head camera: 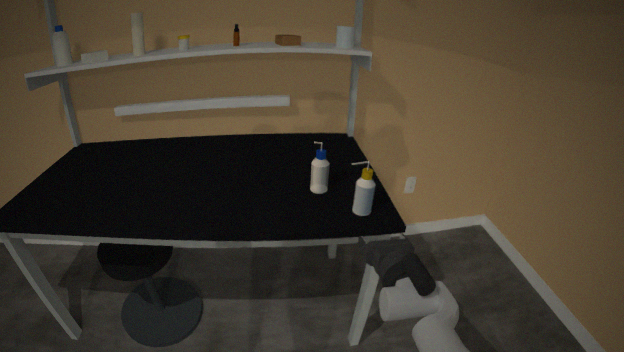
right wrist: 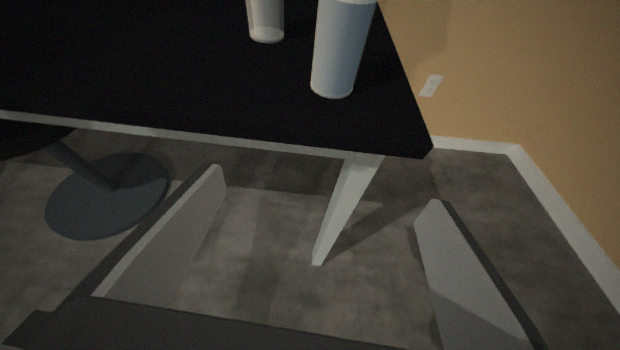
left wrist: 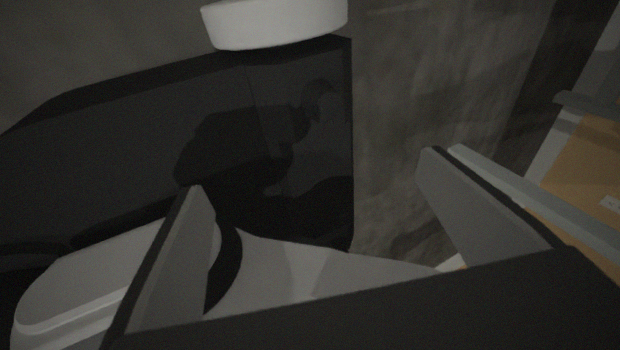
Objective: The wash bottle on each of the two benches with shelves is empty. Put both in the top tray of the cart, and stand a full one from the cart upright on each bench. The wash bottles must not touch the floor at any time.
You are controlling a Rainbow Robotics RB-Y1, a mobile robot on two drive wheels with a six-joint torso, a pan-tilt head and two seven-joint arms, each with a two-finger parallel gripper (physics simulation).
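Frame: origin at the robot's base, x ahead, y left, z up, level; centimetres.
Seen in the pictures: left gripper, fingertip midpoint: [left wrist: 316, 180]; right gripper, fingertip midpoint: [head camera: 381, 238] [right wrist: 322, 194].
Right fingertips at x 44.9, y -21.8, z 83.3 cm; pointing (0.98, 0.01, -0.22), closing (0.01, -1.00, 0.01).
Pixels of each thing's middle, then the offset from my right fingertips to it. "spot": a spot on its surface instead. Level surfaces: height alone.
- wash bottle with a yellow cap, body centre: [right wrist: 337, 7] [head camera: 362, 186] dx +22.4, dy +1.1, dz +1.7 cm
- black bench, surface height: dz -7.0 cm
- wash bottle with a blue cap, body centre: [head camera: 318, 165] dx +35.7, dy +13.3, dz +1.7 cm
- shelf, surface height: dz +38.3 cm
- stool, surface spot: [head camera: 162, 312] spot: dx +29.1, dy +89.3, dz -80.2 cm
A wash bottle with a yellow cap [head camera: 364, 196] [right wrist: 342, 47] stands upright near the right front corner of the black bench [head camera: 175, 185] [right wrist: 150, 75]; bluish liquid fills its body. A wash bottle with a blue cap [head camera: 320, 175] [right wrist: 266, 20] stands upright behind it and to the left; its clear walls look empty. My right gripper [head camera: 381, 241] [right wrist: 322, 194] is open and empty, at the bench's front edge near the right corner, apart from both bottles. My left gripper [left wrist: 316, 180] is open and empty, above the floor beside my own base. The cart does not show in these views.
A shelf [head camera: 210, 51] above the bench holds several bottles and small containers. A stool [head camera: 162, 312] [right wrist: 107, 205] stands under the bench's left part. A bench leg [head camera: 364, 305] [right wrist: 345, 210] stands below the right front corner. A wall [head camera: 500, 125] rises at the right.
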